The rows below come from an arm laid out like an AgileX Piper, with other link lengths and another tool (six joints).
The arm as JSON. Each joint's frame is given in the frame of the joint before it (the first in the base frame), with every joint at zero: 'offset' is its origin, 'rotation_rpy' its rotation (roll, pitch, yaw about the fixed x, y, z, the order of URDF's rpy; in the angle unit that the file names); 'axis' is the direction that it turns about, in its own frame. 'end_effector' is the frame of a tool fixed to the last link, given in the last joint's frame.
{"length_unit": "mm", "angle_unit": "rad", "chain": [
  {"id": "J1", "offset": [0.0, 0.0, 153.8], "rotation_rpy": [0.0, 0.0, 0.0], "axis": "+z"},
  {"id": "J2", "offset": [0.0, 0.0, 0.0], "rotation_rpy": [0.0, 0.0, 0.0], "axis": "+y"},
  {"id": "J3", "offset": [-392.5, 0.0, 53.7], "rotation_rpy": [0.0, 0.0, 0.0], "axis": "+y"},
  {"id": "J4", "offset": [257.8, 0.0, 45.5], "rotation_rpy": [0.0, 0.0, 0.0], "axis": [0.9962, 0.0, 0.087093]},
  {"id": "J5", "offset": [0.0, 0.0, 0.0], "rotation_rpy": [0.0, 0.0, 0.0], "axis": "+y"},
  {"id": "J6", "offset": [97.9, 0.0, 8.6], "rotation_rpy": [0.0, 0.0, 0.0], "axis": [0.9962, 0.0, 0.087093]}
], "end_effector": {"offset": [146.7, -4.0, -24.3], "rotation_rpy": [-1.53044, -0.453, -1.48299]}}
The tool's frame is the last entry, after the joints.
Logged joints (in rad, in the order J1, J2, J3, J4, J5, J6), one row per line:
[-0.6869, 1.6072, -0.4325, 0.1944, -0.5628, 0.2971]
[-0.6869, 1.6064, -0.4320, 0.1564, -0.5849, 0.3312]
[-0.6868, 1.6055, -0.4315, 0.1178, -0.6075, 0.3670]
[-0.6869, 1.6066, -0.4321, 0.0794, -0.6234, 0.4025]
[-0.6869, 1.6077, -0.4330, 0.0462, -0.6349, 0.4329]
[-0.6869, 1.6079, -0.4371, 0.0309, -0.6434, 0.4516]
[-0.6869, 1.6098, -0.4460, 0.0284, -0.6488, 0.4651]
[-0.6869, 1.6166, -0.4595, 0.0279, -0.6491, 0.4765]
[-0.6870, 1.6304, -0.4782, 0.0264, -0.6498, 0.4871]
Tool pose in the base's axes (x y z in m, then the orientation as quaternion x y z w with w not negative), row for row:
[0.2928, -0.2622, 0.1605, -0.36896, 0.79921, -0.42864, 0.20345]
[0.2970, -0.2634, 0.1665, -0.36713, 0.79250, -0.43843, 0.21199]
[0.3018, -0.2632, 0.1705, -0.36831, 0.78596, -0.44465, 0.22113]
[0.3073, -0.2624, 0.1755, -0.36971, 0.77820, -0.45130, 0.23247]
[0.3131, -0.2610, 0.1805, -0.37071, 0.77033, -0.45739, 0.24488]
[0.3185, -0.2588, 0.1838, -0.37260, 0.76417, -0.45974, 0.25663]
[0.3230, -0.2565, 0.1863, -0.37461, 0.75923, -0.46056, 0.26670]
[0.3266, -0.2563, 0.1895, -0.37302, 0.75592, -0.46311, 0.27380]
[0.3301, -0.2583, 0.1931, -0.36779, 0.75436, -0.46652, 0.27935]
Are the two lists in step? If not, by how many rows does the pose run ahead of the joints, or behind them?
The pose runs 2 rows behind the joints: the pose in row i belongs to the joints in row i - 2.
